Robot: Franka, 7 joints.
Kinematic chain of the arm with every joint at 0, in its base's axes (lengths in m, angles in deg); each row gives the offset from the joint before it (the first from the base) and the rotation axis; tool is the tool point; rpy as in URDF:
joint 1: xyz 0 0 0.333 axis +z
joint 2: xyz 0 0 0 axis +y
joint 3: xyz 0 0 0.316 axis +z
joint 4: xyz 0.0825 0 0 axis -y
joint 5: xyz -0.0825 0 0.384 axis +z
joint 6: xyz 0 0 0 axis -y
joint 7: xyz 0.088 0 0 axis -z
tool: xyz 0 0 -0.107 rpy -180 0 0
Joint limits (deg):
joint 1: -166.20..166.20
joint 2: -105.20..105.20
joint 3: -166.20..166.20
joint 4: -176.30..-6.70
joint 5: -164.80..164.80
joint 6: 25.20..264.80
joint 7: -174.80..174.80
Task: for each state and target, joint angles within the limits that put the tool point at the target. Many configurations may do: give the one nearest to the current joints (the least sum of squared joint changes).
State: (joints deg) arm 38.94 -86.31 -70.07 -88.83 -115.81 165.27 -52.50
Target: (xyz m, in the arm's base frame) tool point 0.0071 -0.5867 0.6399
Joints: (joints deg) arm 30.38 -88.74 -65.49 -97.86 -117.24 170.76 -52.50
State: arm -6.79 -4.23 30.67 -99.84 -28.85 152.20 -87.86
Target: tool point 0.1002 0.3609 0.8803
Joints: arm 12.45 -45.35 31.74 -107.30 -29.37 150.41 -87.86
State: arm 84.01 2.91 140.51 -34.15 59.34 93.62 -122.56
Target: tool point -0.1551 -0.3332 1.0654
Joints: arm 85.81 -4.05 142.22 -32.14 61.04 102.16 -122.56
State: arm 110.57 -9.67 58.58 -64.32 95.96 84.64 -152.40
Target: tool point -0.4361 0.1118 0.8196
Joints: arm 99.73 -13.90 38.88 -84.06 84.51 63.44 -152.40
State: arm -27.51 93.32 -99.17 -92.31 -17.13 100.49 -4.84
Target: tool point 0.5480 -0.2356 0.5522
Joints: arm 25.37 105.20 -120.83 -86.19 -21.06 85.20 -4.84
